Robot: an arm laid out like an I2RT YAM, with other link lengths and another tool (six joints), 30 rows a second.
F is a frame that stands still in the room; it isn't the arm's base.
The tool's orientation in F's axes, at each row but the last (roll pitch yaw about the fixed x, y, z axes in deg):
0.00 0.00 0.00
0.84 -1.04 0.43
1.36 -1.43 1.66
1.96 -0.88 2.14
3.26 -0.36 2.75
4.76 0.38 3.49
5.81 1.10 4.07
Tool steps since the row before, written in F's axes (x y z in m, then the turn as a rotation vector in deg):
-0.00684 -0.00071 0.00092 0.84 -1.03 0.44
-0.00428 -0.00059 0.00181 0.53 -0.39 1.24
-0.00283 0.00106 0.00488 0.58 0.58 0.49
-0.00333 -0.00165 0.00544 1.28 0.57 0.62
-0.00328 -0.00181 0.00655 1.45 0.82 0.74
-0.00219 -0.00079 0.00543 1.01 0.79 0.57
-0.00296 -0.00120 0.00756 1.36 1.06 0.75
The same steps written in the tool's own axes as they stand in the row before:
-0.00684 -0.00071 0.00092 0.84 -1.03 0.44
-0.00425 -0.00053 0.00190 0.55 -0.38 1.24
-0.00268 0.00126 0.00492 0.61 0.57 0.46
-0.00331 -0.00134 0.00554 1.31 0.54 0.58
-0.00332 -0.00127 0.00665 1.49 0.79 0.69
-0.00227 -0.00020 0.00545 1.05 0.77 0.51
-0.00318 -0.00022 0.00756 1.42 1.03 0.68

